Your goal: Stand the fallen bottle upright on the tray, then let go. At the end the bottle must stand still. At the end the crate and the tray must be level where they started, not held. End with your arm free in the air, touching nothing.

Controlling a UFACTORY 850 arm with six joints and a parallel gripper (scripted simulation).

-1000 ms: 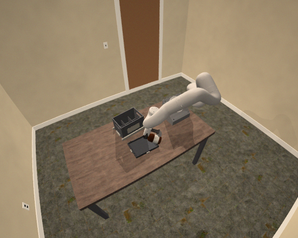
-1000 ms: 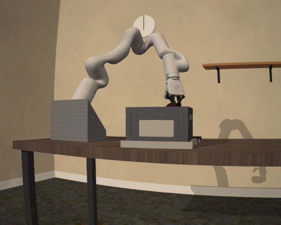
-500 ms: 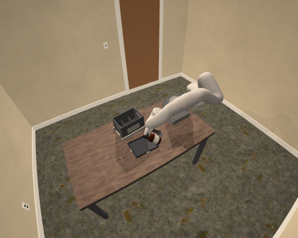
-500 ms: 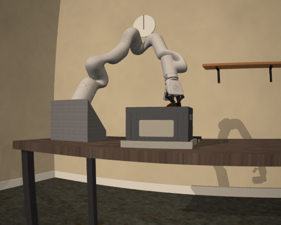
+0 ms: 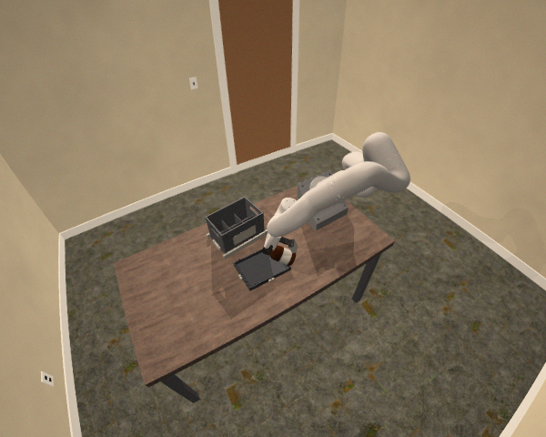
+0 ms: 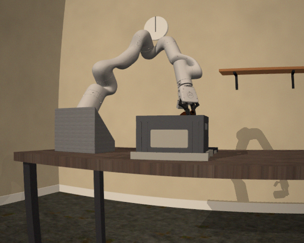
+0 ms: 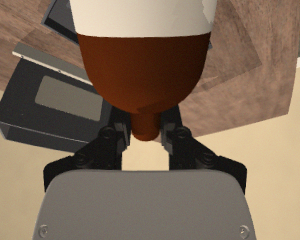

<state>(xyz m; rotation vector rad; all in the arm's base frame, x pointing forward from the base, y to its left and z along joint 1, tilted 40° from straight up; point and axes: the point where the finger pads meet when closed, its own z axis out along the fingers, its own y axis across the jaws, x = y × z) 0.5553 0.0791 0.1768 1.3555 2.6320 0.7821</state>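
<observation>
The brown bottle lies 4 cm to the left of my hand, 3 cm below it and 3 cm behind it. Round my hand: grey crate: 33 cm to the right, 12 cm below, 1 cm behind; dark tray: 19 cm below, 5 cm to the right, 1 cm ahead.
</observation>
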